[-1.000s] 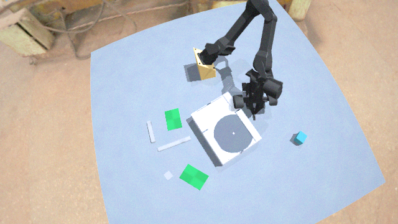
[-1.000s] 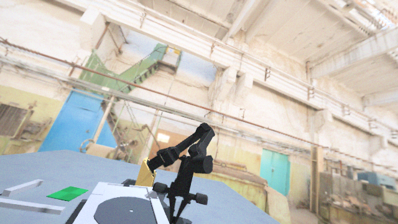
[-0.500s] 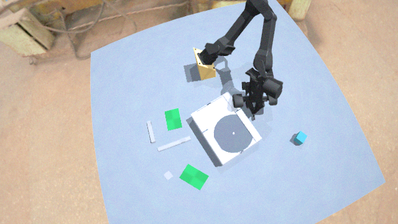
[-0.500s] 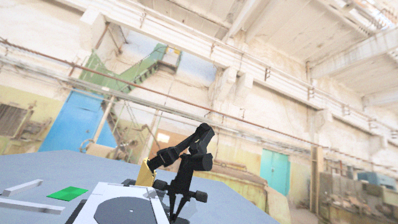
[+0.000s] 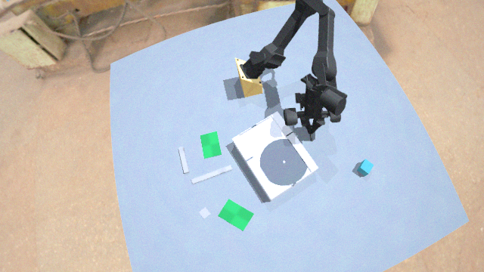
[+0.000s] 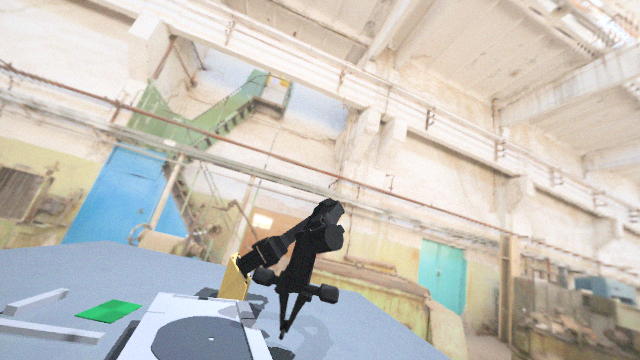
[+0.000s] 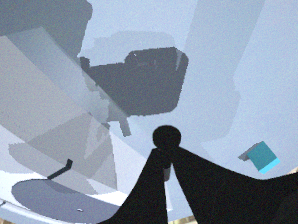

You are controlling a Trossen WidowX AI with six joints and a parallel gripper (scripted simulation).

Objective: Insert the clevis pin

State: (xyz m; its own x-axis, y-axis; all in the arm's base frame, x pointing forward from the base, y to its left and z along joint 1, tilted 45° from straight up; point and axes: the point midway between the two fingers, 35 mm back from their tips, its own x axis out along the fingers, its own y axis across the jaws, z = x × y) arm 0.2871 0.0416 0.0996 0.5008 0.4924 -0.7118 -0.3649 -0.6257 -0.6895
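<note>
Now: gripper tip 50 mm short of the grey aluminium disc and 130 mm to the left of it. From my gripper tip the other things lie so: white steel tray 10 mm ahead, 150 mm to the right, 10 mm below; cyan cube 200 mm ahead, 130 mm to the left, 30 mm below; steel clevis pin right at my gripper tip.
</note>
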